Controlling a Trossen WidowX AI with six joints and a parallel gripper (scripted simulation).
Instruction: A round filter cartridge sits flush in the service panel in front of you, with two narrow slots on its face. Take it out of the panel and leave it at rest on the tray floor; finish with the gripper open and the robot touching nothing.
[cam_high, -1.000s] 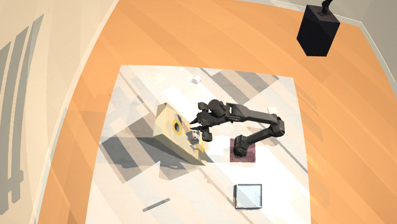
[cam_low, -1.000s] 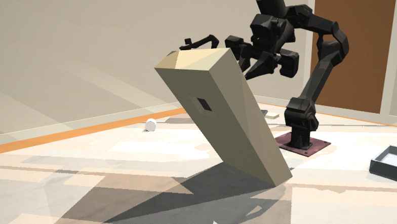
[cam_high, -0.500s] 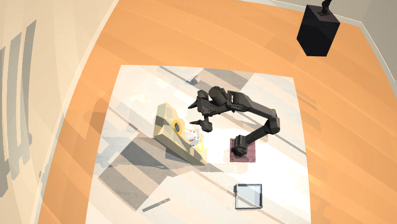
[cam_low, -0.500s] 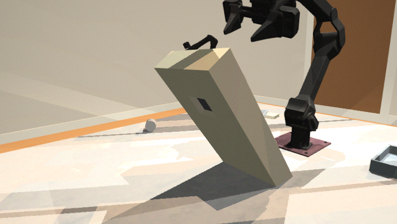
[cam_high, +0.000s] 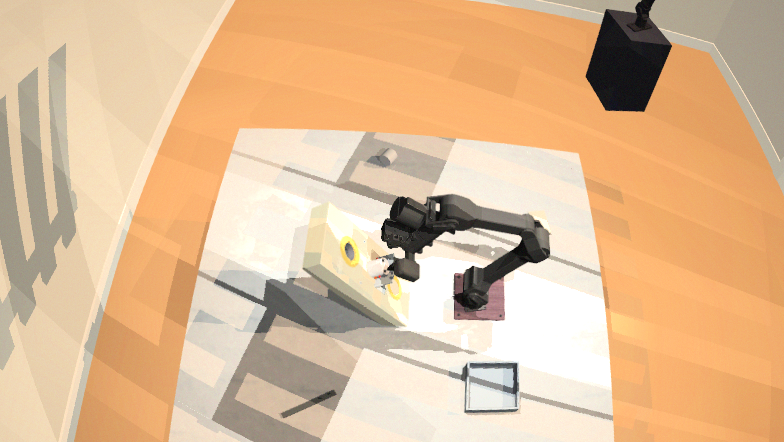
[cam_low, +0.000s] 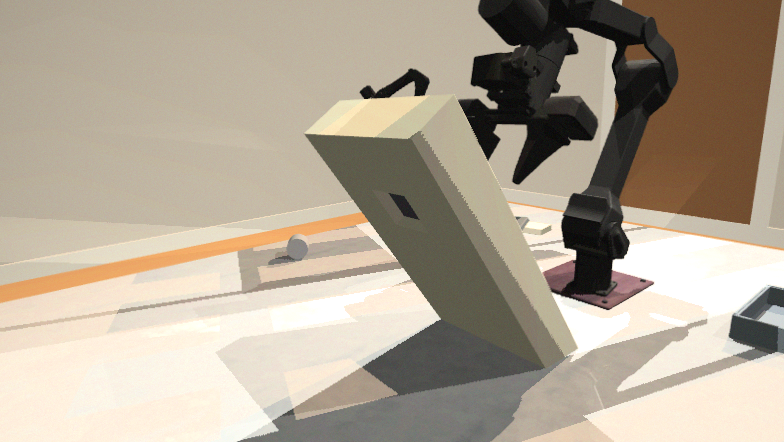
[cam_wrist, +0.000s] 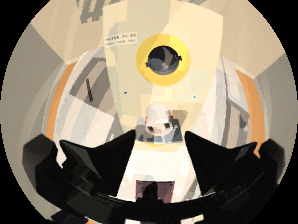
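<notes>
The round filter cartridge is 5 cm below my gripper tip and 2 cm ahead of it. Also, from my gripper tip: cream block (54 cm behind, 21 cm below, 19 cm to the right); grey tray (34 cm to the left, 25 cm behind, 21 cm below); service panel (6 cm below, 6 cm ahead, 1 cm to the right).
</notes>
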